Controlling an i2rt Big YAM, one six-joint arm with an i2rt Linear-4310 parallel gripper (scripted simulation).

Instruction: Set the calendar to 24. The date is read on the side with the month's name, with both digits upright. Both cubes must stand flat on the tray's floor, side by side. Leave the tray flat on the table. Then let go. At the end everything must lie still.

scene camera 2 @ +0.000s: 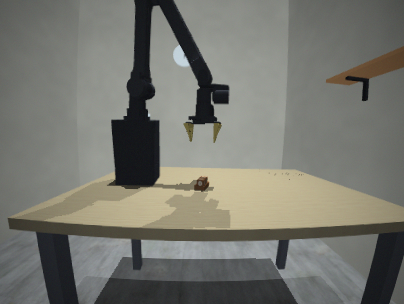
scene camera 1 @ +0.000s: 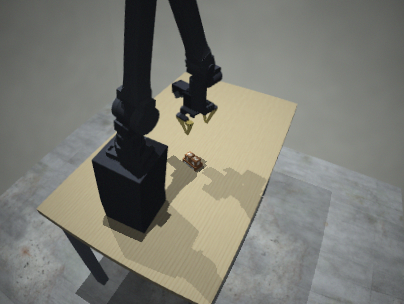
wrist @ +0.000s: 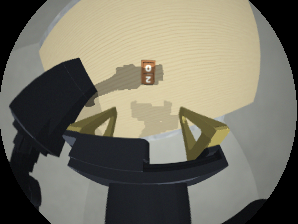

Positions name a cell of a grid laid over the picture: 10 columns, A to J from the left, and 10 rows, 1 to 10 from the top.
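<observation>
The gripper (scene camera 1: E5) is visible; the wrist view also shows the gripper (wrist: E5).
</observation>
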